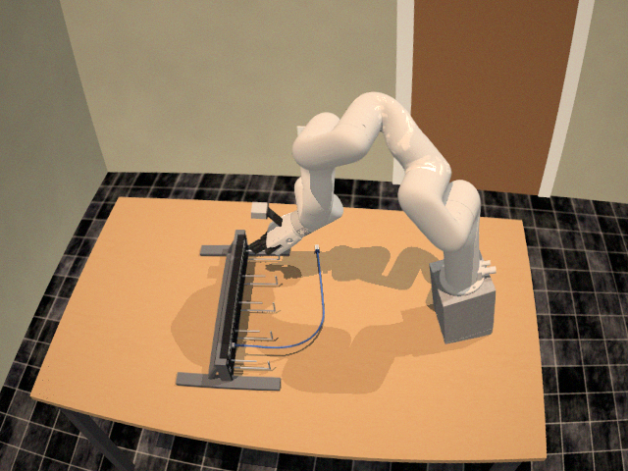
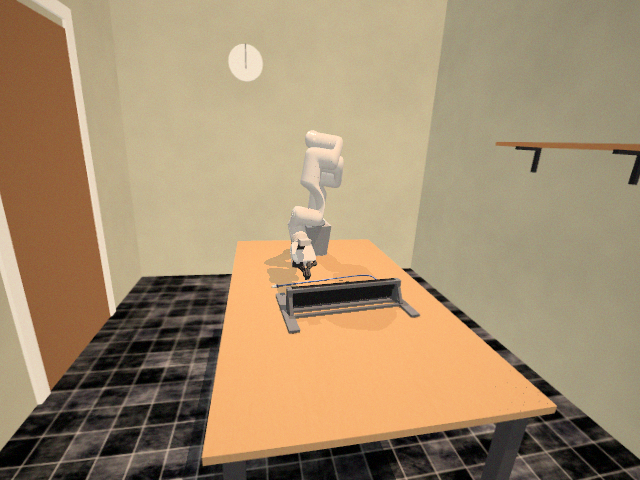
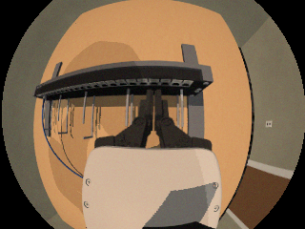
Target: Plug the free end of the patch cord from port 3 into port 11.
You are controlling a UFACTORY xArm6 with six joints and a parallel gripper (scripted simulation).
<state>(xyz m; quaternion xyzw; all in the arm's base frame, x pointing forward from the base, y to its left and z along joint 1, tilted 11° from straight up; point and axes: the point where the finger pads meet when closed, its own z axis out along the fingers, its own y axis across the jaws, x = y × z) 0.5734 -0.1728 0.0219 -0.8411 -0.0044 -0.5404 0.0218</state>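
Right now the plug is 160 mm behind my hand, 110 mm to the right of it and 120 mm below it.
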